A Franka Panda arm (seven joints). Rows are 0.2 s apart.
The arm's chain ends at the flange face. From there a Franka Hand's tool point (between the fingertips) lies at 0.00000 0.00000 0.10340 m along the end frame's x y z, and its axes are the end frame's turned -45 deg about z.
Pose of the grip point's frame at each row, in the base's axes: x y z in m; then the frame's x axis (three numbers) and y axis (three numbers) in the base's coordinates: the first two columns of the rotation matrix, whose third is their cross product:
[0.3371 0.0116 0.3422 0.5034 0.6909 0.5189 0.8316 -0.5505 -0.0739]
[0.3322 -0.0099 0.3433 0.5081 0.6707 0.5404 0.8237 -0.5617 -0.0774]
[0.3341 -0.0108 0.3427 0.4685 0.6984 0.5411 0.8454 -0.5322 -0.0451]
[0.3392 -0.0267 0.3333 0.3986 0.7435 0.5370 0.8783 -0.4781 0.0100]
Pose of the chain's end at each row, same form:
[0.3128 -0.0369 0.4303 0.9440 0.0993 0.3147 0.2321 -0.8778 -0.4192]
[0.3062 -0.0600 0.4299 0.9417 0.0771 0.3274 0.2232 -0.8714 -0.4369]
[0.3076 -0.0603 0.4295 0.9291 0.1175 0.3507 0.2665 -0.8702 -0.4145]
[0.3119 -0.0751 0.4205 0.9029 0.1877 0.3868 0.3392 -0.8638 -0.3726]

